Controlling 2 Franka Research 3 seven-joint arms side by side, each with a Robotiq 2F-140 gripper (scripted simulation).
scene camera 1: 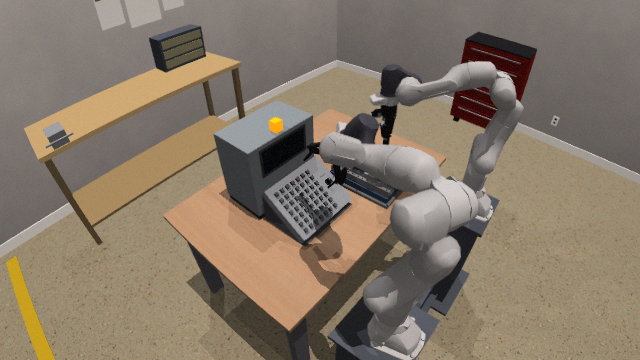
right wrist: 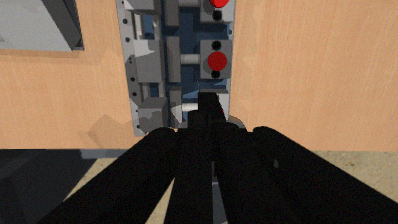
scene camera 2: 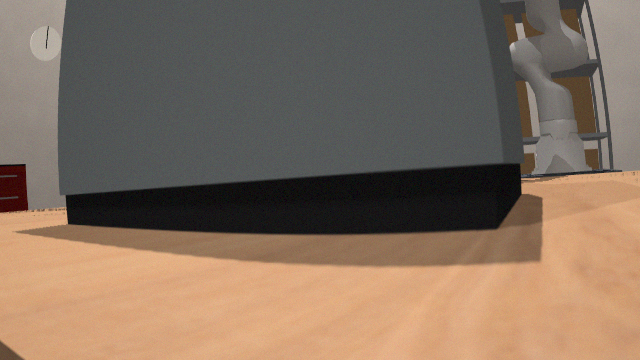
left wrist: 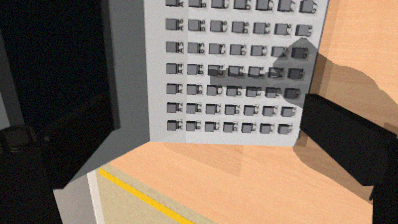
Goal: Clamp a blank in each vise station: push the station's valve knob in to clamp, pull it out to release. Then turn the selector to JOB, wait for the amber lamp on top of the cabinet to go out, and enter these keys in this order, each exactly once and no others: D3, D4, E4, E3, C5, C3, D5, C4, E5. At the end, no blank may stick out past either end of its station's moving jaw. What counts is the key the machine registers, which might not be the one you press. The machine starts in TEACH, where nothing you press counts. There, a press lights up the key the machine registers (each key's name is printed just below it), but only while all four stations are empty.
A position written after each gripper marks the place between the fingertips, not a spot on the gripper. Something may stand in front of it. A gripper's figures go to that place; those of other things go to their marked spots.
Scene:
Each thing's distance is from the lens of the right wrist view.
right gripper (right wrist: 206, 106): 17 cm
moving jaw (right wrist: 175, 58): 32 cm

